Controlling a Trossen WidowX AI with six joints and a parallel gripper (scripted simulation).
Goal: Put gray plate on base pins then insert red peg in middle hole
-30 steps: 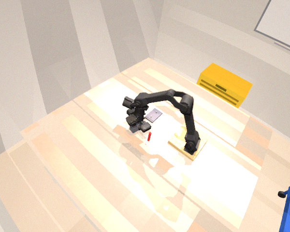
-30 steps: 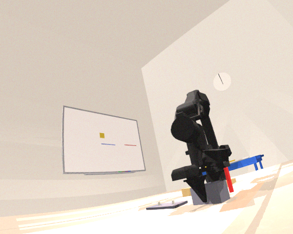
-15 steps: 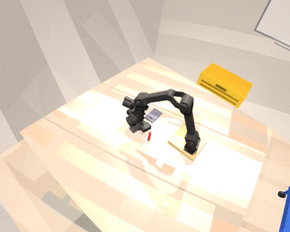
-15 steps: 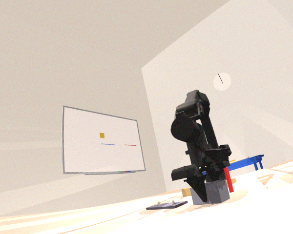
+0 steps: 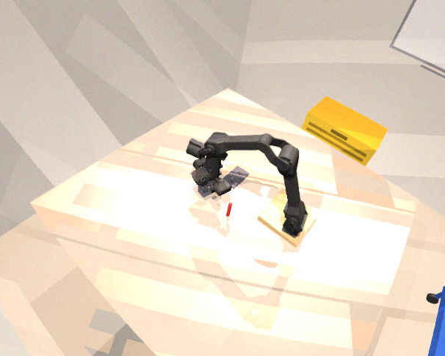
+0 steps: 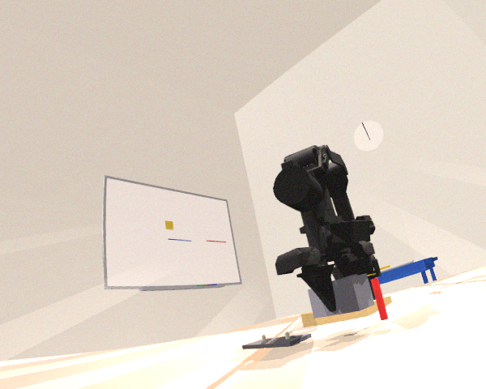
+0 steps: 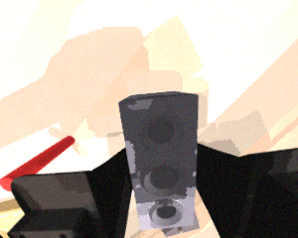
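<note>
Right now my gripper tip is 16 cm to the left of the dark base, 4 cm past it and 4 cm above it. From my gripper tip the other things lie so: gray plate (3 cm above); red peg (12 cm behind, 4 cm to the left, 1 cm below).
</note>
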